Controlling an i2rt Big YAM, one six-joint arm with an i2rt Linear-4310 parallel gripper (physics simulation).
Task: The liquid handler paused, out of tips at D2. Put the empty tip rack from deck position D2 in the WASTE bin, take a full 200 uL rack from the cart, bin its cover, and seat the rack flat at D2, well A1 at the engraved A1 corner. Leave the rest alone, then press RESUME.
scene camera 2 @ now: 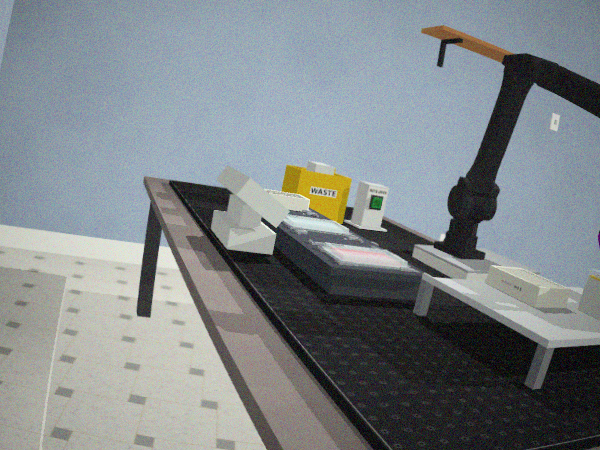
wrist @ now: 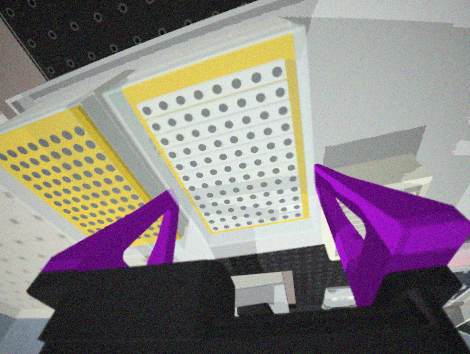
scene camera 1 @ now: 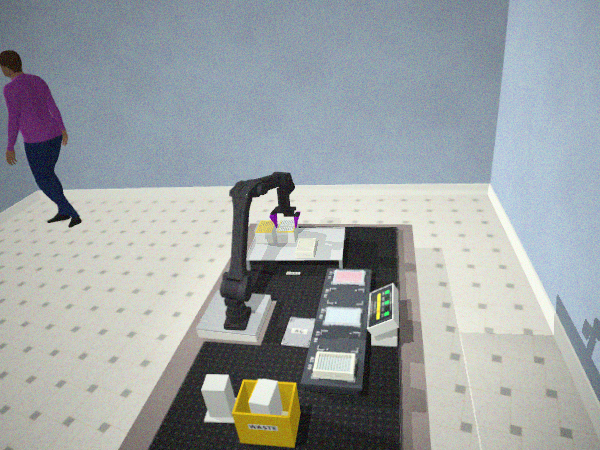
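Pixels of known places: gripper, between the fingertips: (wrist: 241,184) (scene camera 1: 286,227); arm's base, origin of its link: (scene camera 2: 458,253) (wrist: 256,311) (scene camera 1: 238,319).
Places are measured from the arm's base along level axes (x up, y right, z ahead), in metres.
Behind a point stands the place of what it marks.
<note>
My gripper (scene camera 1: 287,224) @[x 0.089, y -0.567, z 0.119 m] (wrist: 241,184) @[x 0.089, y -0.567, z 0.119 m] is open and empty, over the white cart (scene camera 1: 331,239) @[x 0.031, y -0.541, z 0.339 m] (scene camera 2: 500,315) @[x 0.035, y -0.556, z 0.400 m] (wrist: 380,65) @[x 0.030, y -0.596, z 0.231 m]. In the wrist view its purple fingers stand on either side of a rack with white tip rows (wrist: 225,135) @[x 0.101, y -0.611, z 0.124 m] and a yellow border, under a clear cover. A yellow rack (scene camera 1: 265,227) @[x 0.101, y -0.553, z 0.019 m] (wrist: 65,170) @[x 0.101, y -0.618, z 0.028 m] stands left of it. A cream rack (scene camera 1: 306,247) @[x 0.060, y -0.425, z 0.231 m] (scene camera 2: 525,286) @[x 0.054, y -0.474, z 0.268 m] (wrist: 375,172) @[x 0.045, y -0.507, z 0.230 m] lies on the cart. The dark deck (scene camera 1: 341,341) @[x 0.018, y 0.130, z 0.406 m] (scene camera 2: 370,284) @[x -0.008, y -0.297, z 0.442 m] has two open positions; their labels are unreadable. The yellow WASTE bin (scene camera 1: 286,434) @[x 0.030, y 0.505, z 0.268 m] (scene camera 2: 336,206) @[x 0.019, y 0.384, z 0.159 m] holds a white block (scene camera 1: 265,395) @[x 0.129, y 0.455, z 0.213 m] (scene camera 2: 321,167) @[x 0.121, y 0.401, z 0.222 m]. A green button (scene camera 2: 376,202) @[x 0.052, y 0.355, z 0.047 m] faces scene camera 2.
On the deck are a pink plate (scene camera 1: 349,277) @[x 0.029, y -0.230, z 0.429 m] (scene camera 2: 362,256) @[x 0.033, y -0.277, z 0.456 m], a pale blue plate (scene camera 1: 343,316) @[x 0.031, y 0.016, z 0.410 m] (scene camera 2: 315,224) @[x 0.032, y -0.032, z 0.426 m] and a cream rack (scene camera 1: 334,366) @[x 0.035, y 0.260, z 0.389 m] at the bin end. A tilted screen (scene camera 1: 384,306) @[x 0.093, y 0.034, z 0.558 m] stands beside the deck. A white button box (scene camera 1: 217,395) @[x 0.079, y 0.423, z 0.055 m] (scene camera 2: 367,212) @[x 0.018, y 0.363, z 0.065 m] stands beside the bin.
</note>
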